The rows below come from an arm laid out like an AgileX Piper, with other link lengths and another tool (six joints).
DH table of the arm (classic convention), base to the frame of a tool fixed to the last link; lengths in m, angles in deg. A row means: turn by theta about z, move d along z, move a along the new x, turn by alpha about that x. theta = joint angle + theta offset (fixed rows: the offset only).
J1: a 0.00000, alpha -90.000, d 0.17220, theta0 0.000
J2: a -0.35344, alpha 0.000, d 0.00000, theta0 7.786
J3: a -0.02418, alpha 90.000, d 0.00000, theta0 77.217
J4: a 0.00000, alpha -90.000, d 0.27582, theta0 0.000
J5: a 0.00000, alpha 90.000, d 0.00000, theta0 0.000
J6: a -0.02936, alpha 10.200, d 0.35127, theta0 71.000
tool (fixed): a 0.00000, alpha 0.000, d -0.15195, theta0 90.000
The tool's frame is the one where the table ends.
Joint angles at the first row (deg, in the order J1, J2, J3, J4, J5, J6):
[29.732 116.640 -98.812 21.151 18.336 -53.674]
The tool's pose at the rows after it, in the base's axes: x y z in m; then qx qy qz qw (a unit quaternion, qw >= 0):
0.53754, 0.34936, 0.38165, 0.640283, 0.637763, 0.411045, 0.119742
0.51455, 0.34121, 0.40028, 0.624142, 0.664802, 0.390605, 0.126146
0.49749, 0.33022, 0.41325, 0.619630, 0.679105, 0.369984, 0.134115
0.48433, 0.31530, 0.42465, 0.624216, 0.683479, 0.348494, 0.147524
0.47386, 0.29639, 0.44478, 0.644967, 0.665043, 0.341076, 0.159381
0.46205, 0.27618, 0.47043, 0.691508, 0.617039, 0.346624, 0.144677
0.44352, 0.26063, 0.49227, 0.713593, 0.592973, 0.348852, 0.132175
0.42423, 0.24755, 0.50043, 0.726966, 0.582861, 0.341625, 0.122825
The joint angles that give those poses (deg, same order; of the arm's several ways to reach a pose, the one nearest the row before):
[29.732 112.392 -98.970 17.933 26.957 -57.212]
[29.732 108.817 -98.968 15.765 33.204 -58.138]
[29.732 105.974 -98.967 12.761 38.206 -57.001]
[29.732 103.350 -98.969 8.630 42.577 -54.206]
[29.733 100.278 -98.968 4.237 45.506 -48.616]
[29.732 96.842 -98.967 1.562 47.928 -39.065]
[29.732 93.412 -98.969 0.917 51.092 -34.607]
[29.732 90.223 -97.444 0.780 53.689 -32.349]

